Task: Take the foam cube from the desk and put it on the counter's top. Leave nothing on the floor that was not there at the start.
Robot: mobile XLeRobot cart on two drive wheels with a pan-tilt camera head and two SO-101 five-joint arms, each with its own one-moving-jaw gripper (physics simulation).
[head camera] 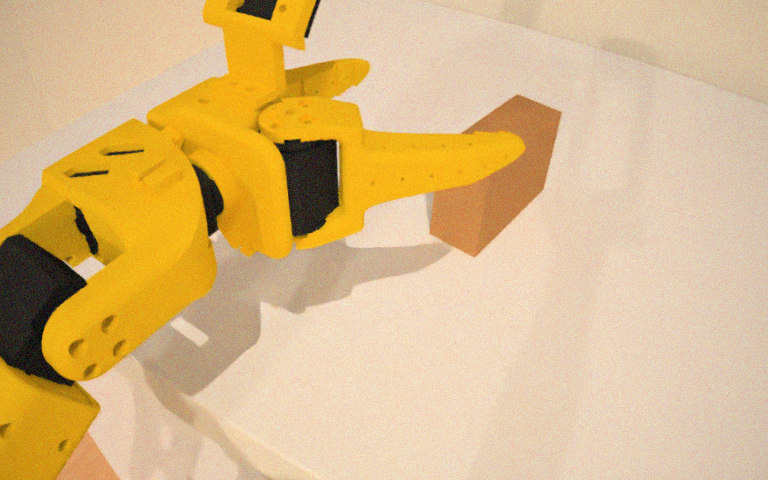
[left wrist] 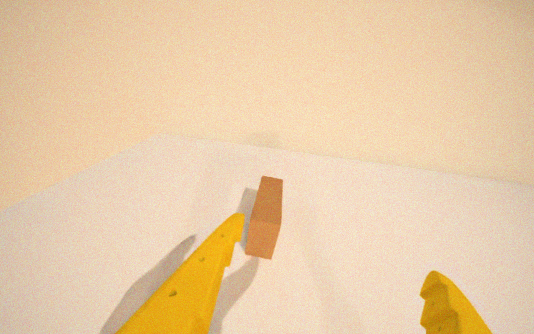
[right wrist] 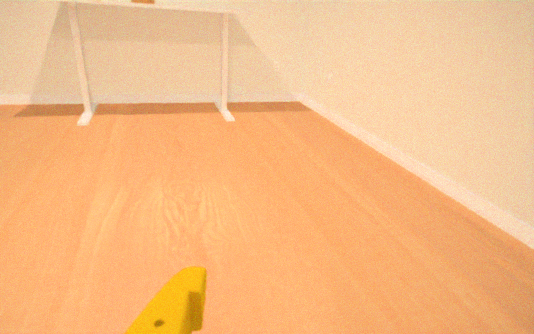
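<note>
The foam cube, an orange-brown block (head camera: 512,175) (left wrist: 266,217) (right wrist: 143,1), stands on the white desk (head camera: 623,339) (left wrist: 400,215) (right wrist: 225,65). My left gripper (head camera: 444,106) (left wrist: 336,246) is open and empty. In the head view its near jaw covers part of the block. In the left wrist view the block lies in and past the gap, close beside the left-hand jaw tip and far from the right-hand one. My right gripper (right wrist: 195,280) is fully open over the floor, with one jaw in view. The counter does not show in these views.
The wall (head camera: 707,50) (left wrist: 265,65) (right wrist: 425,75) runs behind the desk and, in the right wrist view, down the right side. The desk's near edge crosses the bottom left of the head view. Wooden floor (right wrist: 300,225) stretches below the right gripper towards the desk's legs.
</note>
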